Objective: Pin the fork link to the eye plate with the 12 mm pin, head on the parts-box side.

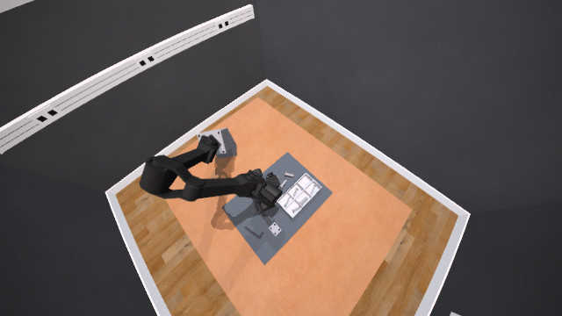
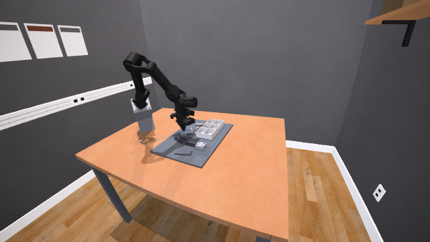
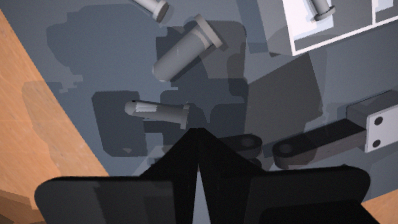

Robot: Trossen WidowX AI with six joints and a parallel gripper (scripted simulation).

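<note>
My gripper is now 50 mm to the left of the dark fork link and 70 mm above it. The rest, counted from my hand: grey mat 70 mm ahead, 20 mm to the left, 80 mm below; thick headed pin 10 mm ahead, 40 mm to the left, 70 mm below; dark flat bar 70 mm ahead, 80 mm to the right, 70 mm below.
</note>
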